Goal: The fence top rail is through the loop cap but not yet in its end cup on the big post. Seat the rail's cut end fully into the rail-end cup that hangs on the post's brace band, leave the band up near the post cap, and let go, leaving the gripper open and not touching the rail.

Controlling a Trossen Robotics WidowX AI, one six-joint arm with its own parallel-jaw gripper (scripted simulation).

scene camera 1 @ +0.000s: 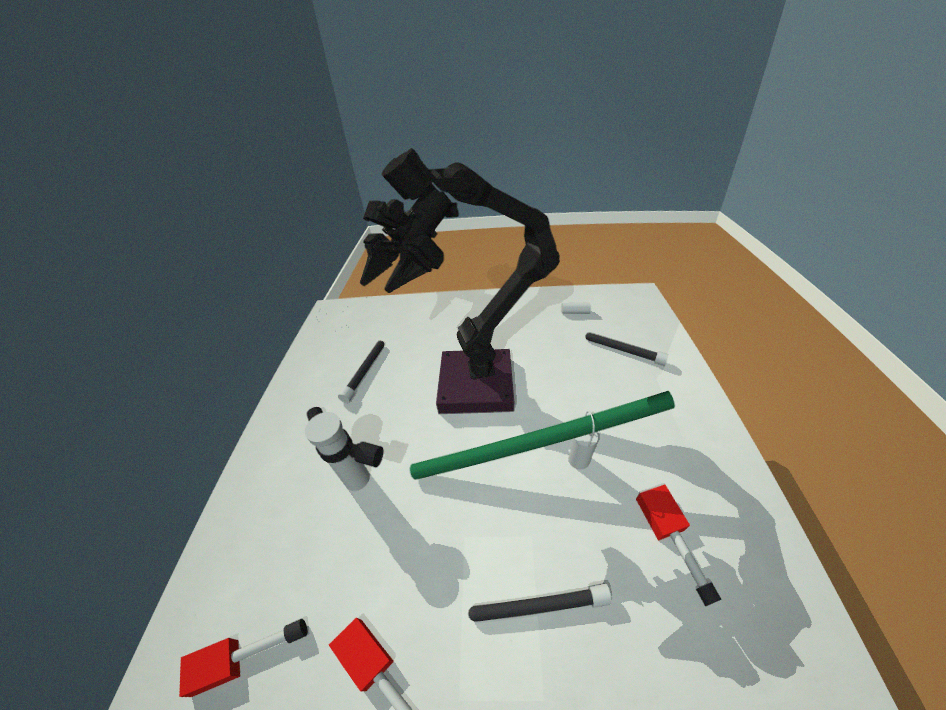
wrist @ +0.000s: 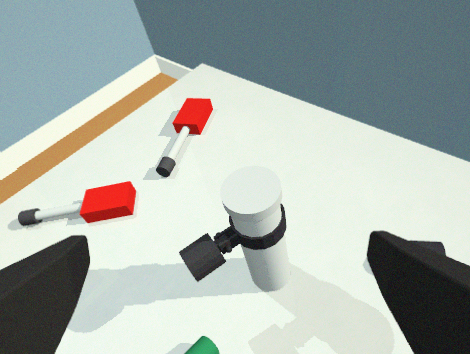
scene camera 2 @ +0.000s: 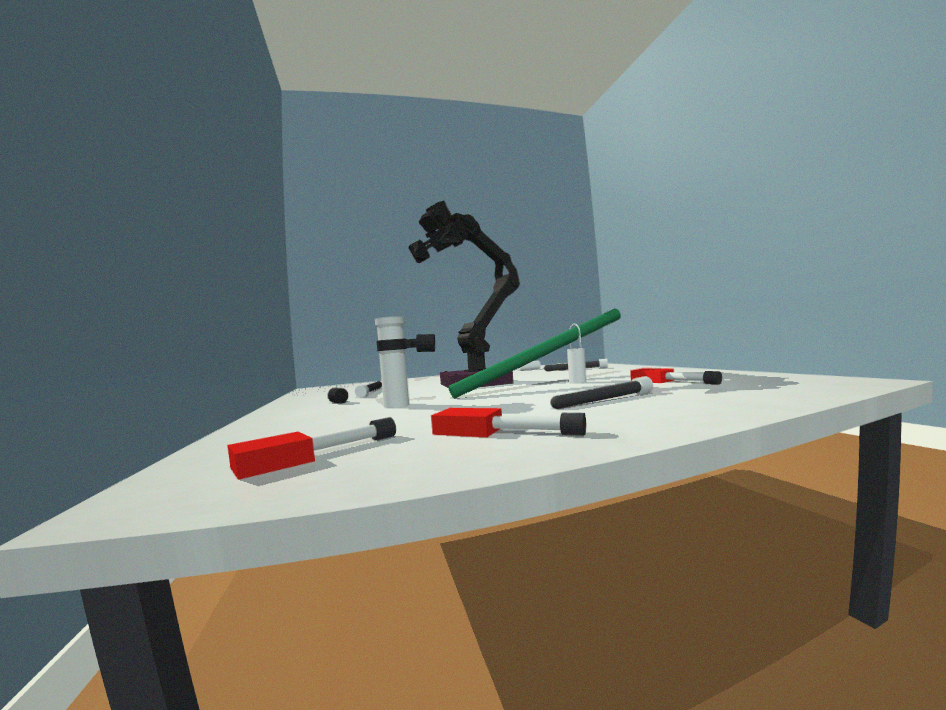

My gripper (scene camera 1: pixel 373 287) is open, with nothing in its grasp. I also see a green rail (scene camera 1: pixel 583 426), a dark rail-end cup (wrist: pixel 203 256), a big white post (scene camera 1: pixel 324 431) and a short white post (scene camera 1: pixel 582 448).
The green rail is seen too in scene camera 2 (scene camera 2: pixel 504 367). My gripper also shows in the wrist view (wrist: pixel 232 245) and in scene camera 2 (scene camera 2: pixel 426 249). The big white post shows as well in the wrist view (wrist: pixel 251 195) and in scene camera 2 (scene camera 2: pixel 393 363).
